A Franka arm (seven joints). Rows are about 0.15 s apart.
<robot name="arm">
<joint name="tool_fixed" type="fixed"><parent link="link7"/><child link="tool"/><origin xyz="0 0 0.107" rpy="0 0 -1.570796"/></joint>
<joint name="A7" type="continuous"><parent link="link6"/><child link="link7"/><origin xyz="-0.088 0 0" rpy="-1.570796 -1.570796 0"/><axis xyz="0 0 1"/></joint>
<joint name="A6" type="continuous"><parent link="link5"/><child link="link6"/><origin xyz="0 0 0" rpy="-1.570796 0 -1.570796"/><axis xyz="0 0 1"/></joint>
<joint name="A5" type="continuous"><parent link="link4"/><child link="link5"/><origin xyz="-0.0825 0.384 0" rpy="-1.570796 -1.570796 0"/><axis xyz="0 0 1"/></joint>
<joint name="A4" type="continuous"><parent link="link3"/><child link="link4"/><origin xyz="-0.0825 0 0" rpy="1.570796 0 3.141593"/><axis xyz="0 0 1"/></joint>
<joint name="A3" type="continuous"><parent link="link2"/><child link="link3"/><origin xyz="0.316 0 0" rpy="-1.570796 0 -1.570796"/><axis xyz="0 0 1"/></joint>
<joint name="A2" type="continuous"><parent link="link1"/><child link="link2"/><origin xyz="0 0 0" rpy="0 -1.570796 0"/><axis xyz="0 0 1"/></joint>
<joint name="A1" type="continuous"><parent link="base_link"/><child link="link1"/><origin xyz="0 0 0.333" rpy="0 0 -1.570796"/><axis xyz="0 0 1"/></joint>
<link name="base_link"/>
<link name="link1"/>
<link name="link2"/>
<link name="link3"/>
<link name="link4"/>
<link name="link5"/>
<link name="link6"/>
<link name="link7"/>
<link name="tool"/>
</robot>
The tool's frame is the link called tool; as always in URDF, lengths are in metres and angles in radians. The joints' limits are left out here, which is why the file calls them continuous.
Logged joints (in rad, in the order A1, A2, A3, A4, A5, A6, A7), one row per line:
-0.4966 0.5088 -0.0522 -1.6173 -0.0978 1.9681 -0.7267
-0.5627 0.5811 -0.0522 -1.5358 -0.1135 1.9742 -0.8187
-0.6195 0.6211 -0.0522 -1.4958 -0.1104 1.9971 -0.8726
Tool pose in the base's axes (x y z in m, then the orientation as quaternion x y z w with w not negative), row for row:
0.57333 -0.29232 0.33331 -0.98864 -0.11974 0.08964 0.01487
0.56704 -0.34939 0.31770 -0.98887 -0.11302 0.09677 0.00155
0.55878 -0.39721 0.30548 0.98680 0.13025 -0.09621 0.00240
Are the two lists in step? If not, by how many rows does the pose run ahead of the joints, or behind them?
The pose runs 1 row behind the joints: the pose in row i belongs to the joints in row i - 1.
